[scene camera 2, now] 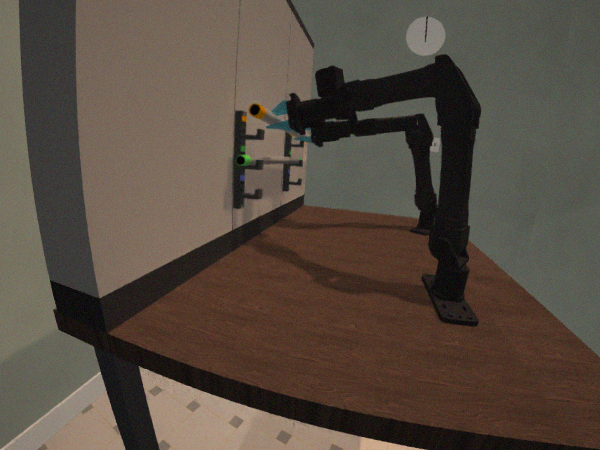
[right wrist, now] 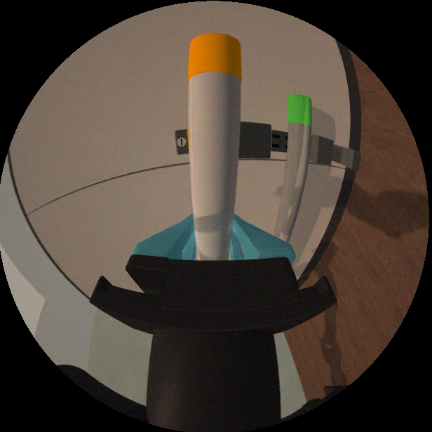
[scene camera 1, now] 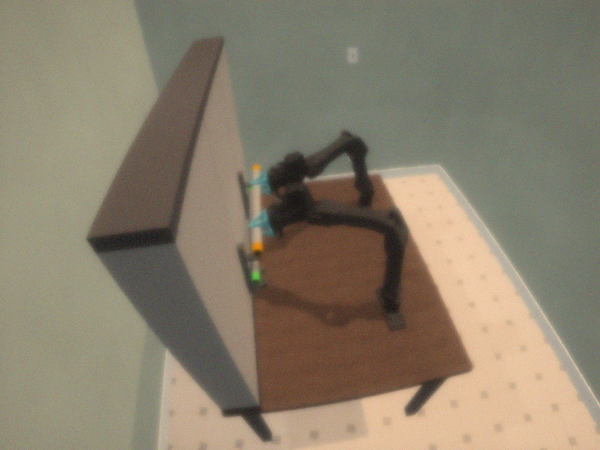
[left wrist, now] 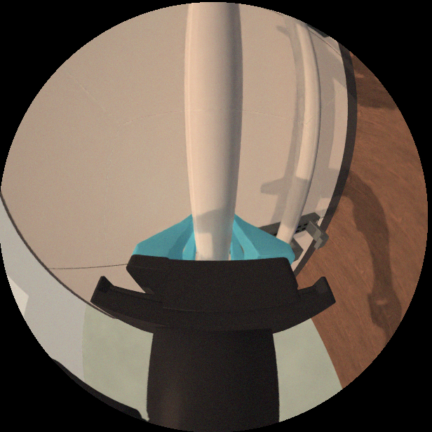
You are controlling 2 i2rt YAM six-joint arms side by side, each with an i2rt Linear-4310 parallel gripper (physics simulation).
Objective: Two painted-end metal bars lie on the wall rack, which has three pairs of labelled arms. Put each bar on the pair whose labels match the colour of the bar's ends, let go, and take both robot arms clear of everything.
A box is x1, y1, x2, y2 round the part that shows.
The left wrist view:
my left gripper: [90, 213, 334, 431]
orange-ended bar: [184, 1, 242, 259]
